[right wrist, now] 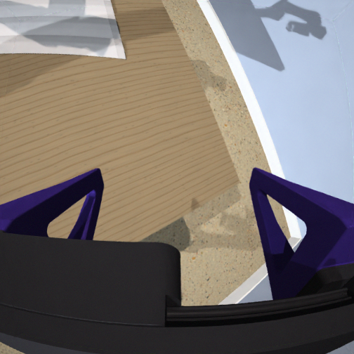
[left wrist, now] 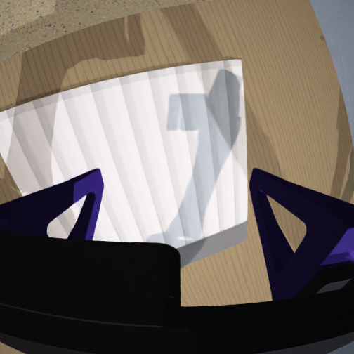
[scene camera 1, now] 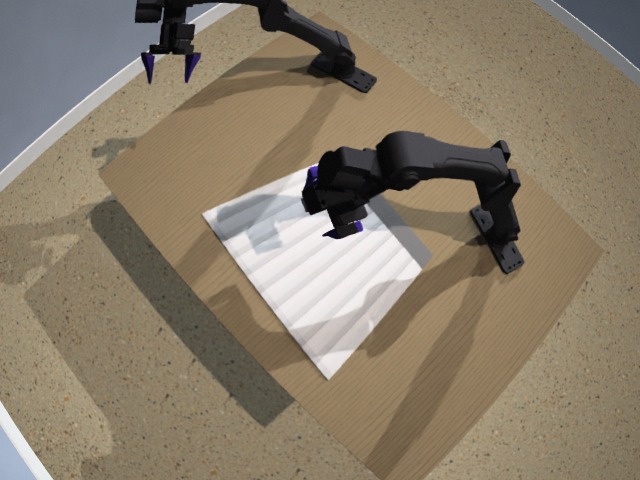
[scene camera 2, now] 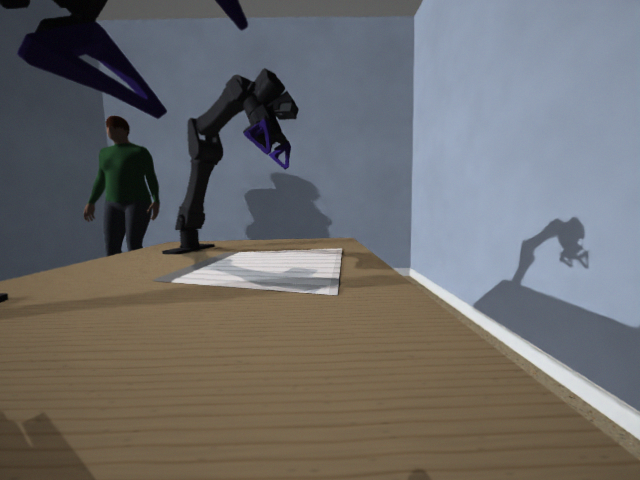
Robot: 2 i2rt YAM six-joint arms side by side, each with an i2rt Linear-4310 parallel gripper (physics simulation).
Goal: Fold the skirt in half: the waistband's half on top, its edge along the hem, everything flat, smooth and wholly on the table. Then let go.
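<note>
The white pleated skirt (scene camera 1: 310, 281) (scene camera 2: 305, 263) (left wrist: 125, 145) (right wrist: 30, 47) lies spread out flat and unfolded on the table (scene camera 1: 547, 248) (scene camera 2: 310, 387) (left wrist: 295, 115) (right wrist: 100, 125). Its grey waistband (scene camera 1: 402, 227) (left wrist: 220, 246) is at the upper right in scene camera 1, and its long hem (scene camera 1: 270, 294) (left wrist: 120, 81) is opposite, at the lower left. My left gripper (scene camera 1: 317, 206) (scene camera 2: 277, 160) (left wrist: 176, 176) is open and empty, above the skirt, and hides part of its upper side in scene camera 1. My right gripper (scene camera 1: 168, 82) (scene camera 2: 202, 70) (right wrist: 176, 176) is open and empty, high and away from the skirt.
A person in a green top (scene camera 2: 124, 170) stands behind the table in scene camera 2. The arm bases (scene camera 1: 356, 80) (scene camera 1: 506, 255) are bolted near the table's upper right edge in scene camera 1. Speckled floor (scene camera 1: 584, 372) surrounds the table. Arm shadows fall across skirt and table.
</note>
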